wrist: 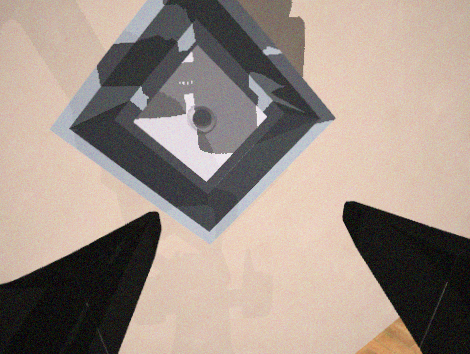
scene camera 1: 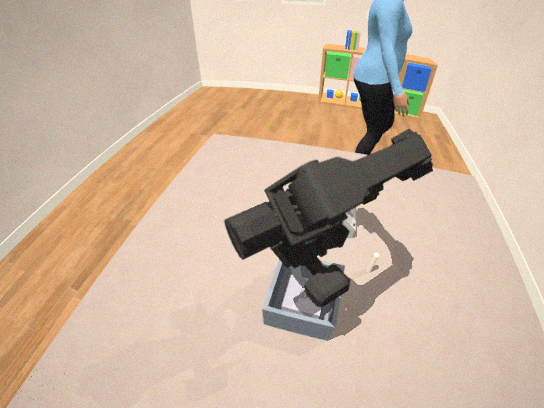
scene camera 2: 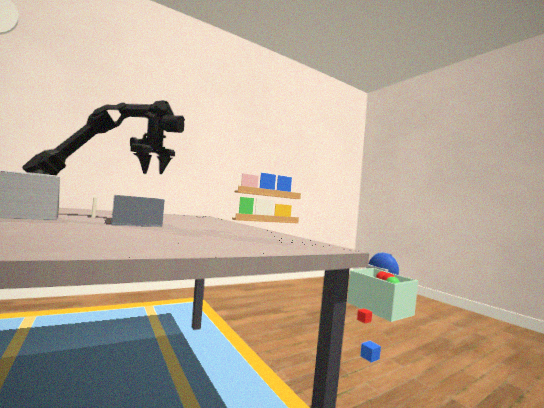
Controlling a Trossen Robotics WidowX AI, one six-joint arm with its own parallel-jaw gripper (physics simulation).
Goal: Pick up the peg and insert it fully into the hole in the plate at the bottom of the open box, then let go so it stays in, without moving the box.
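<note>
Scene camera 1 shows the gripper [scene camera 1: 301, 282], a grey plate [scene camera 1: 296, 301] and a blue-grey box [scene camera 1: 322, 328]. In scene camera 2 the box [scene camera 2: 127, 210] and the gripper [scene camera 2: 153, 174] are visible; scene camera 2 does not show the grey plate, hidden by the blue-grey box. The wrist view contains the plate [wrist: 198, 83], the gripper [wrist: 252, 215] and the box [wrist: 99, 120].
</note>
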